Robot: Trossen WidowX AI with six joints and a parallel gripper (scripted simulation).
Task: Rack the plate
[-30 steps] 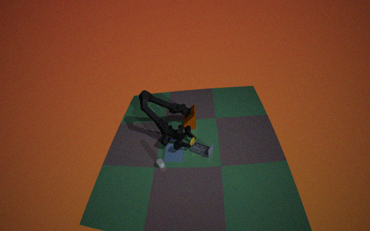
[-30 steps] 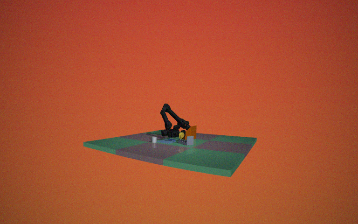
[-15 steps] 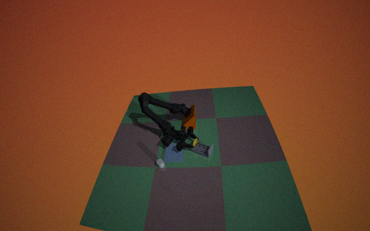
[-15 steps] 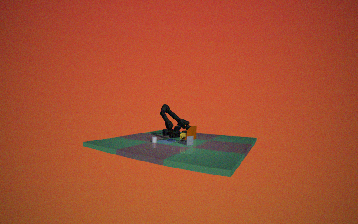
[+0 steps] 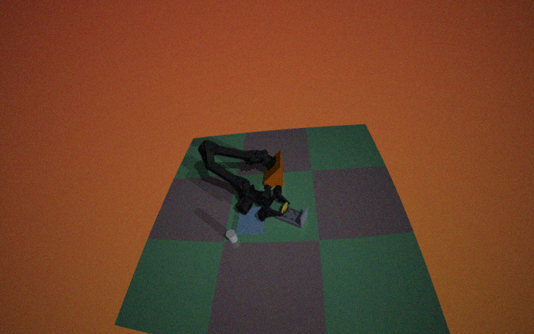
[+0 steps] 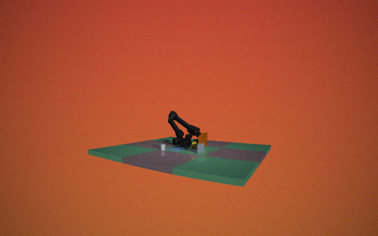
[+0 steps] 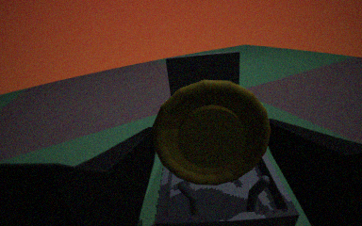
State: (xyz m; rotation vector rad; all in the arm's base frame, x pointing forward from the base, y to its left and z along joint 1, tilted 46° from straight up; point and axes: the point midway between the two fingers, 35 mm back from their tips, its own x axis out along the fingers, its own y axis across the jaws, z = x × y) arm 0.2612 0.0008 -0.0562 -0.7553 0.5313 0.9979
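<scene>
The yellow plate lies 1 cm to the right of my gripper tip. The rest, counted from my gripper tip: blue spoon 9 cm behind, 18 cm to the right, 5 cm below; then blue-grey mat 2 cm ahead, 17 cm to the right, 5 cm below; then grey dish rack 1 cm ahead, 2 cm to the left, 3 cm below.
</scene>
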